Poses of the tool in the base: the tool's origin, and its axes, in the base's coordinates. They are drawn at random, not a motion.
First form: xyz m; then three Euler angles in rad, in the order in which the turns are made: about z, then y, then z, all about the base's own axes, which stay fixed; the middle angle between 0 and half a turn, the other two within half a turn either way.
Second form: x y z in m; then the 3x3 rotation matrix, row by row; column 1 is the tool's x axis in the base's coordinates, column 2 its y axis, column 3 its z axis. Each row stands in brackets. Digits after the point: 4 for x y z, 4 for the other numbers.
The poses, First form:
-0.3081 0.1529 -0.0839 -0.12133 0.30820 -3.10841
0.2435 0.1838 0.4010 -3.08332 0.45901 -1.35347
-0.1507 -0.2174 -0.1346 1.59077 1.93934 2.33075
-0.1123 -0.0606 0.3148 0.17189 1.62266 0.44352
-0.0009 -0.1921 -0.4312 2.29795 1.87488 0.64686
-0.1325 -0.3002 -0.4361 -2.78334 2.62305 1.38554
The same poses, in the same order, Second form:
[-0.3081 0.1529 -0.0839], [[-0.9494 -0.0823 -0.3032], [0.0896 -0.9959 -0.0101], [-0.3011 -0.0367 0.9529]]
[0.2435 0.1838 0.4010], [[-0.2498 -0.9636 0.0955], [0.8614 -0.2662 -0.4326], [0.4423 -0.0258 0.8965]]
[-0.1507 -0.2174 -0.1346], [[-0.7297 -0.2337 -0.6426], [-0.6835 0.2748 0.6762], [0.0186 0.9327 -0.3603]]
[-0.1123 -0.0606 0.3148], [[-0.1195 -0.4148 0.9020], [0.1326 0.8937 0.4285], [-0.9839 0.1708 -0.0518]]
[-0.0009 -0.1921 -0.4312], [[-0.2914 0.5791 0.7614], [0.7161 -0.3956 0.5750], [0.6342 0.7128 -0.2994]]
[-0.1325 -0.3002 -0.4361], [[0.4945 0.8644 0.0913], [0.7349 -0.4718 0.4871], [0.4641 -0.1738 -0.8685]]

